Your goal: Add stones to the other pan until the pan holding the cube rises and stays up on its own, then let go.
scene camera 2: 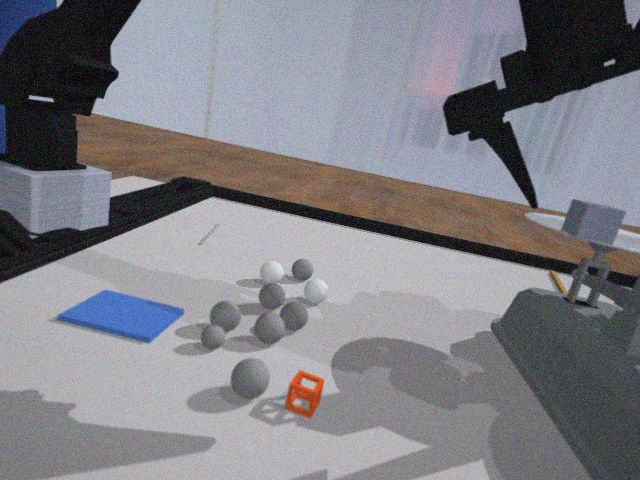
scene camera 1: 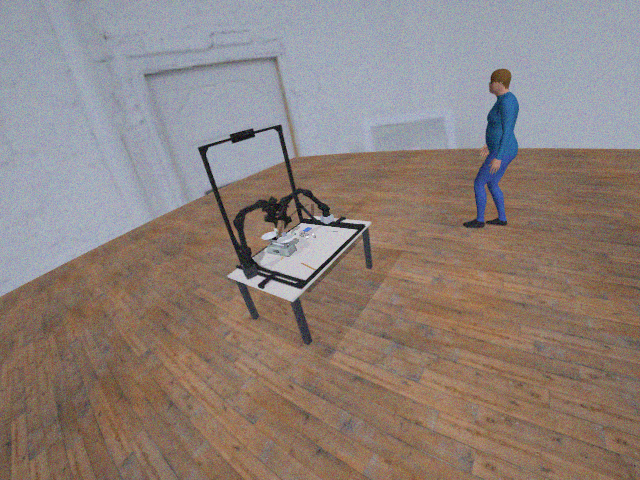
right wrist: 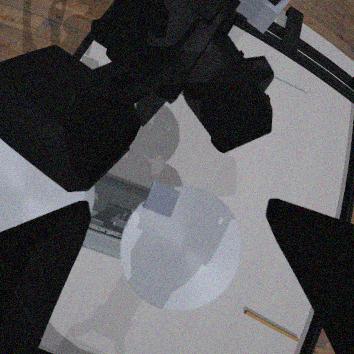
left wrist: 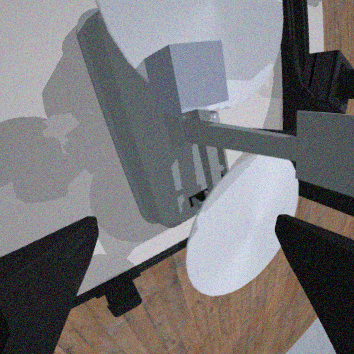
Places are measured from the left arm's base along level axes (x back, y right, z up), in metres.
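Pixels of known places: left gripper, fingertip midpoint: (scene camera 2: 605,192) (scene camera 1: 280,229) (left wrist: 188,224); right gripper, fingertip midpoint: (scene camera 1: 279,221) (right wrist: 179,208); left arm's base at its link origin: (scene camera 2: 41,163) (scene camera 1: 326,215); right arm's base at its link origin: (scene camera 1: 248,266) (left wrist: 343,83).
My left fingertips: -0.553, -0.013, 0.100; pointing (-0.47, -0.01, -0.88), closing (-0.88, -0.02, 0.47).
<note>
Ahead of a thing's pixels: the offset from my left fingertips to its top centre, as dx, dy, dz.
The scale @[-0.070, -0.039, +0.045] (scene camera 1: 281,249) (scene camera 2: 558,361) (left wrist: 120,125) has two white pans. A grey-blue cube @[-0.013, -0.070, -0.014] (scene camera 2: 594,222) (left wrist: 200,75) (right wrist: 162,199) rests at the edge of one pan @[-0.042, -0.129, -0.044] (left wrist: 245,25) (right wrist: 200,285). The other pan @[-0.097, +0.052, -0.032] (left wrist: 240,235) (right wrist: 25,192) is bare where it shows and appears higher. Several grey stones @[+0.198, +0.130, -0.160] (scene camera 2: 250,378) and two white stones @[+0.285, -0.071, -0.160] (scene camera 2: 271,272) @[+0.222, -0.061, -0.160] (scene camera 2: 316,291) lie on the table. My left gripper (scene camera 2: 535,206) (left wrist: 188,224) (right wrist: 115,144) is open and empty above the scale. My right gripper (right wrist: 179,208) is open and empty above the cube's pan.
A blue pad @[+0.342, +0.098, -0.183] (scene camera 2: 121,315) and an orange open-framed cube @[+0.159, +0.117, -0.168] (scene camera 2: 305,393) lie near the stones. An orange stick @[-0.082, -0.450, -0.181] (scene camera 2: 558,282) (right wrist: 270,325) lies beyond the scale. A black frame (scene camera 1: 217,191) stands over the table. A person (scene camera 1: 501,126) stands away from it.
</note>
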